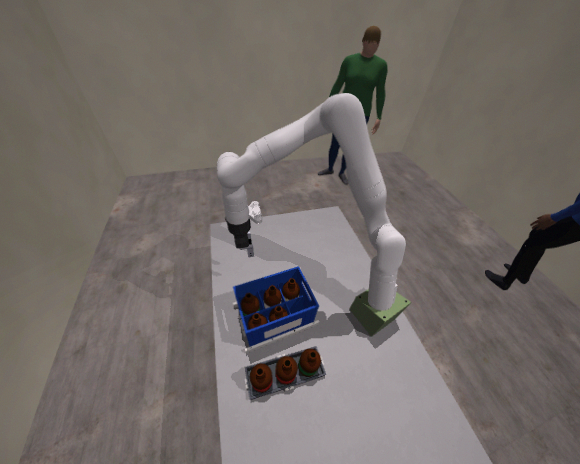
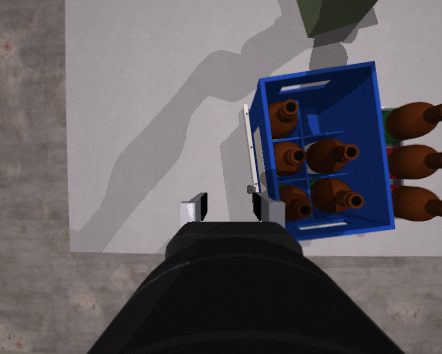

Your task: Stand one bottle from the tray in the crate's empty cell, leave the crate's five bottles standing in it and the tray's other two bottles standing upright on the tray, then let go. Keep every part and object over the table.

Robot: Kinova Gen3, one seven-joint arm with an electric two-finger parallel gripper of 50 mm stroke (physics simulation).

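The blue crate stands mid-table. Five brown bottles stand in it, three in the row far from the tray and two in the near row. The empty cell is the near row's end cell toward the robot base. The grey tray holds three upright brown bottles: a red-banded one, another red-banded one and a green-banded one. My gripper is open and empty, pointing down above the table beyond the crate's far side.
White rails run along the crate's long sides. The green robot base stands at the table's right. The table's left edge lies close to the crate and gripper. A person in green and another in blue stand off the table.
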